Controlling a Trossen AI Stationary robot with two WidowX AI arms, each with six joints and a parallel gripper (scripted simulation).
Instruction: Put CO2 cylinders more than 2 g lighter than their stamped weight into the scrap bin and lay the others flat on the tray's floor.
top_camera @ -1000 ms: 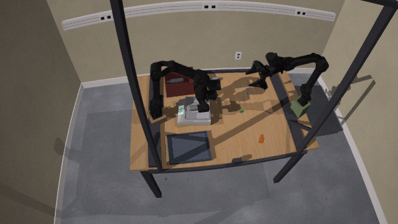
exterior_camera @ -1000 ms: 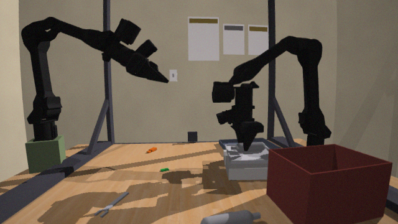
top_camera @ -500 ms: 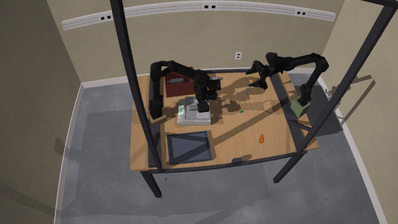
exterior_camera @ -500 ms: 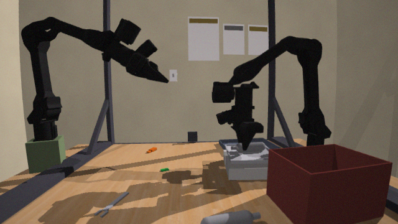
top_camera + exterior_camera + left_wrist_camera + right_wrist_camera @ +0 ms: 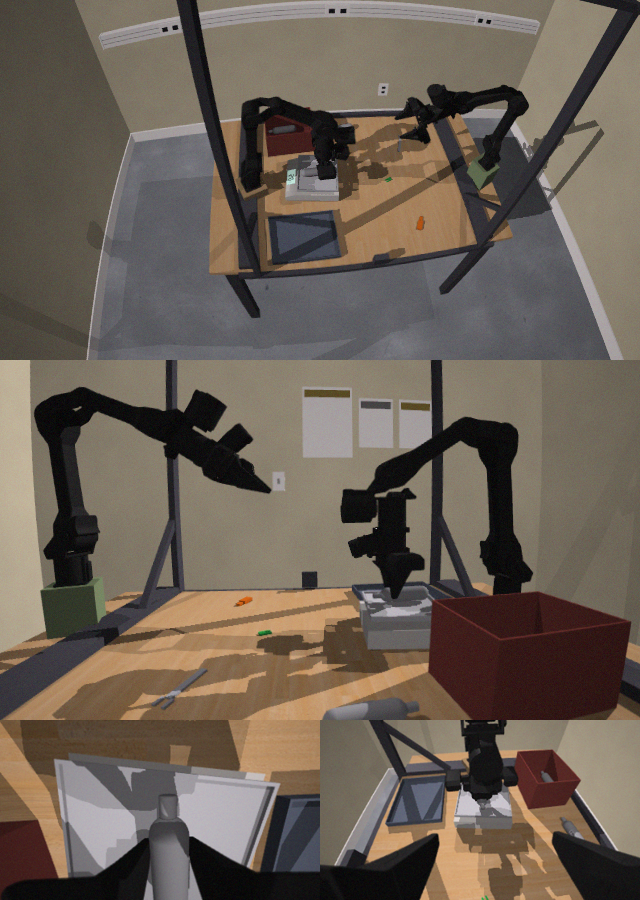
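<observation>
Right now my left hand is 24 cm past the tray, 10 cm above it and 9 cm to the right of it. From my left hand the other things lie so: orange piece (36 cm to the right, 21 cm behind, 11 cm below); green piece (27 cm to the right, 11 cm below); red scrap bin (24 cm ahead, 12 cm to the left, 8 cm below).
</observation>
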